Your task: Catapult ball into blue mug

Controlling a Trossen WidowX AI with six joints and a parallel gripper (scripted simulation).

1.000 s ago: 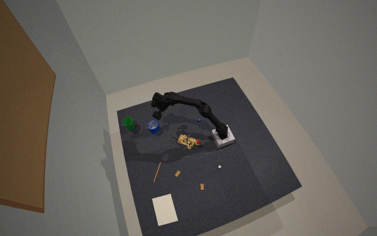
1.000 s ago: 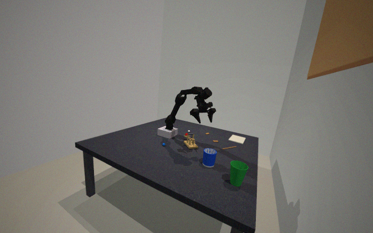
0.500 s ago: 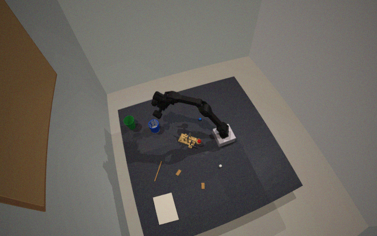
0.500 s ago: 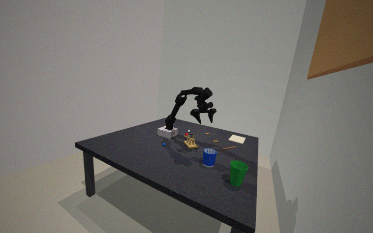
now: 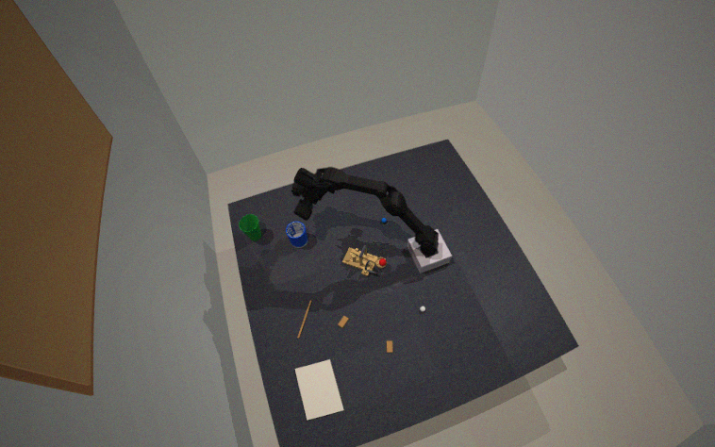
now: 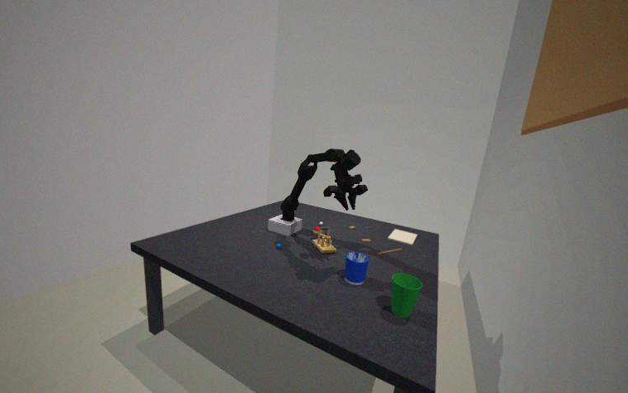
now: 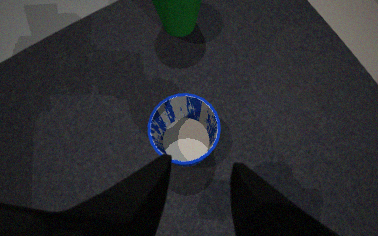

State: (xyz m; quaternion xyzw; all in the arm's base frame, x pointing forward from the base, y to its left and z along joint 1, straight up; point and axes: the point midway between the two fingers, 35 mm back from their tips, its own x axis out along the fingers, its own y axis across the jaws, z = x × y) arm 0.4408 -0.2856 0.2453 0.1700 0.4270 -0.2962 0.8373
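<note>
Right now my gripper tip is 24 cm past the red ball, 27 cm to the right of it and 22 cm above it. Also, from my gripper tip: green cup: 26 cm ahead, 13 cm to the right, 25 cm below; wooden catapult: 19 cm behind, 24 cm to the left, 23 cm below; blue mug: 6 cm ahead, 2 cm to the right, 25 cm below.
</note>
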